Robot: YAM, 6 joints.
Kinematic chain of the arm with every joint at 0, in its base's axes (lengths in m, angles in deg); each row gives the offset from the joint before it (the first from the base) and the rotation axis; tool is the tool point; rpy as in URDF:
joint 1: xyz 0 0 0.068 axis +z
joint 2: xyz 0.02 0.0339 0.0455 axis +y
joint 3: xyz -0.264 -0.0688 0 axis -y
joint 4: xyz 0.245 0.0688 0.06 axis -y
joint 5: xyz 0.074 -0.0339 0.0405 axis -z
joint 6: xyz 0.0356 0 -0.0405 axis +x
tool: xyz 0 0 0 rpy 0 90 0
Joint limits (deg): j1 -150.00..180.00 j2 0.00..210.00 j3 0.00..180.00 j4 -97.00..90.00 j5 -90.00..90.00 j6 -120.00..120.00
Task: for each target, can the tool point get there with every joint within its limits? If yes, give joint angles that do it. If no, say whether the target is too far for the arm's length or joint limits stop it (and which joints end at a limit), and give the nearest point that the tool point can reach.
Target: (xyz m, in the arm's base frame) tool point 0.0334 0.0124 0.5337
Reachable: yes | joints 47.75 35.50 63.77 39.91 27.40 -99.56
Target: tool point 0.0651 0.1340 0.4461
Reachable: yes | joints 68.19 51.97 79.00 -48.83 17.41 68.58
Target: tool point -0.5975 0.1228 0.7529
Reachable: no: too far | nearest point -0.4353 0.0895 0.5735 | short by 0.244 m
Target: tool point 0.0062 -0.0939 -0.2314
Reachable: yes | joints -75.33 191.96 45.93 47.15 30.03 68.84
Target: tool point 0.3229 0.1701 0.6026
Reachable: yes | joints 24.34 108.71 134.34 25.06 -37.95 -30.47
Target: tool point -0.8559 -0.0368 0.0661
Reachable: no: too far | nearest point -0.6444 -0.0052 0.0781 | short by 0.214 m
